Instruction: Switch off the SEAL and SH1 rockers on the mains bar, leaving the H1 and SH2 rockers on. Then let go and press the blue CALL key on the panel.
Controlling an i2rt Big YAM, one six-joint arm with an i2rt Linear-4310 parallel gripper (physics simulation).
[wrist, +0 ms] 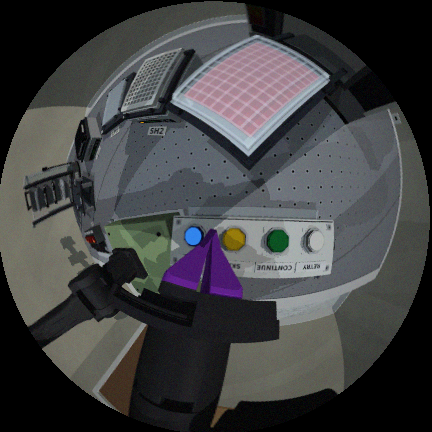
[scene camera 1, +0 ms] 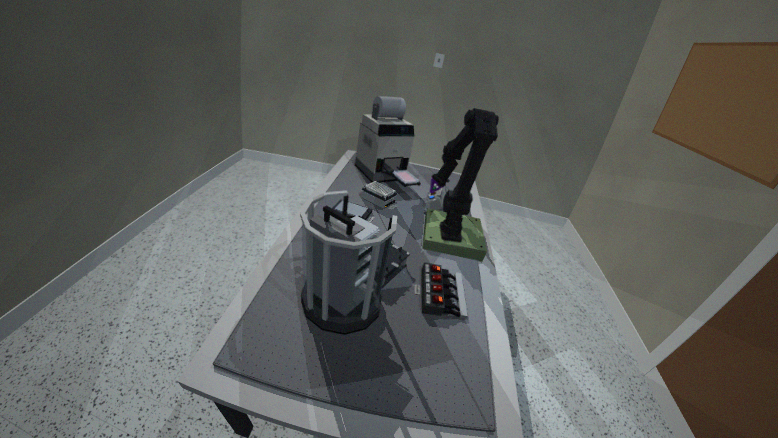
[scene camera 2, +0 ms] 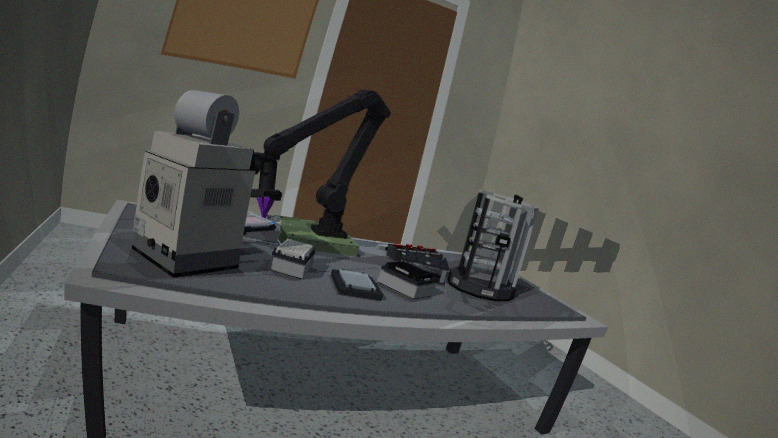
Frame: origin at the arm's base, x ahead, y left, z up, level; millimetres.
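Seen in the pictures: gripper, between the fingertips: (wrist: 211, 232) (scene camera 1: 430, 193); arm's base, origin of its link: (wrist: 129, 260) (scene camera 1: 450, 233) (scene camera 2: 328, 233).
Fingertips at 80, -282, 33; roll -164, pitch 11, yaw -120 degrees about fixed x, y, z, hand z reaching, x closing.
Note:
Pixels of each thing's top centre, then the offset from my fingertips to it, as dx, dy, dz.
- white key panel, centre of its top: (wrist: 253, 266) (scene camera 2: 250, 212) (scene camera 1: 438, 189) -42, -40, +11
- blue key, centre of its top: (wrist: 190, 240) -7, +29, -1
- yellow key, centre of its top: (wrist: 232, 243) -16, -20, +2
- green key, centre of its top: (wrist: 278, 245) -25, -69, +2
- white key, centre of its top: (wrist: 317, 245) -35, -118, +2
- pink gridded plate, centre of its top: (wrist: 255, 68) (scene camera 2: 251, 218) (scene camera 1: 405, 175) +135, -82, +33
- printer-like machine, centre of its top: (scene camera 2: 214, 93) (scene camera 1: 392, 97) +279, -301, +383
- round tower, centre of its top: (scene camera 1: 349, 207) (scene camera 2: 507, 193) +306, +720, +277
My gripper (scene camera 1: 433, 191) (scene camera 2: 264, 215) (wrist: 211, 232) has its purple fingers shut and empty, pointing down over the white key panel (wrist: 256, 250). In the wrist view the tips appear between the blue key (wrist: 193, 236) and the yellow key (wrist: 233, 239), closer to the blue one; their height above the panel is hard to tell. The CALL label is hidden behind the fingers. The mains bar (scene camera 1: 426, 304) (scene camera 2: 416, 256) lies beyond the green base. In scene camera 1 its two end rockers glow orange and the two middle rockers look darker red; their labels are unreadable.
The green base plate (scene camera 1: 454, 249) (wrist: 137, 245) adjoins the panel. A green key (wrist: 277, 241) and white key (wrist: 315, 240) continue the row. A pink gridded plate (scene camera 1: 406, 176) (wrist: 252, 85) projects from the printer-like machine (scene camera 1: 383, 146) (scene camera 2: 212, 217). A round tower (scene camera 1: 342, 272) (scene camera 2: 492, 250) stands farther off.

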